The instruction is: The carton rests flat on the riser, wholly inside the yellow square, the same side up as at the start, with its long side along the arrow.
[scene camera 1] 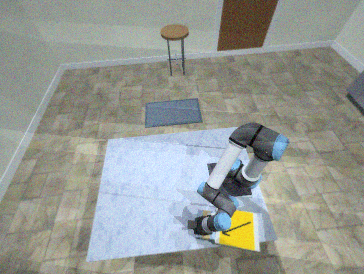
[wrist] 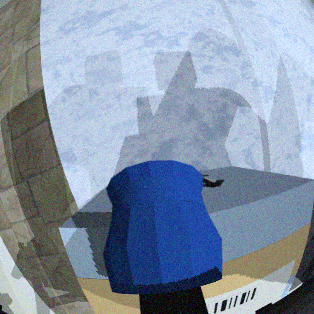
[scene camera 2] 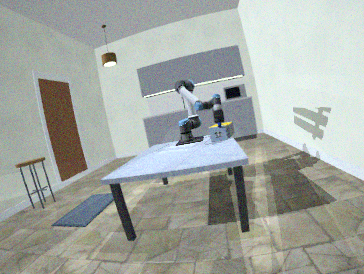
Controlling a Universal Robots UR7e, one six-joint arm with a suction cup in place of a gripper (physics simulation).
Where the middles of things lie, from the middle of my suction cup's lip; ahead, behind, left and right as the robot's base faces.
Labels:
My suction cup is 80 mm above the carton [wrist: 256, 213], 60 mm past it and 20 mm to the left of it. The rest, counted from my suction cup: riser [scene camera 1: 243, 234]: 250 mm behind, 80 mm below, 20 mm to the right.

